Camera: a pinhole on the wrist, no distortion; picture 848 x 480 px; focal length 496.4 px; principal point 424.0 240.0 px. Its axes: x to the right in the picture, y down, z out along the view. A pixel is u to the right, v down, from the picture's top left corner.
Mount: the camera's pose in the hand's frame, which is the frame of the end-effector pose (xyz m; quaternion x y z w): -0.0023 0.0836 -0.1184 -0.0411 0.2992 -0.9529 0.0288
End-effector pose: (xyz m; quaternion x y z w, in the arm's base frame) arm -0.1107 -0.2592 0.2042 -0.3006 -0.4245 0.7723 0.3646
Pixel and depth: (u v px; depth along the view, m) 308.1 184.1 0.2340
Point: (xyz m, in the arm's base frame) -0.2098 -0.2272 0.2521
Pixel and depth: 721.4 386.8 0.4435
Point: -0.0408 -0.4095 0.5830
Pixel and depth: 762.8 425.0 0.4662
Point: 0.0042 -0.4288 0.6348
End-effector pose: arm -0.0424 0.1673 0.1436 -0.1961 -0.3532 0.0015 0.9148
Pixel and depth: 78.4 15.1 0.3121
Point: 0.0104 0.3107 0.4217
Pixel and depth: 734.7 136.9 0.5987
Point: -0.6097 0.1182 0.3156
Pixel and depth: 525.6 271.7 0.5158
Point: -0.3066 0.0375 0.3908
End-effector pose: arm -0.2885 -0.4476 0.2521 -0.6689 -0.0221 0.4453 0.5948
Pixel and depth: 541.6 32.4 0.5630
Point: -0.6164 -0.1051 0.3968
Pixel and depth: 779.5 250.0 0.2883
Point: -0.4250 -0.4205 0.4504
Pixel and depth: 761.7 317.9 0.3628
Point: -0.4215 -0.3862 0.5431
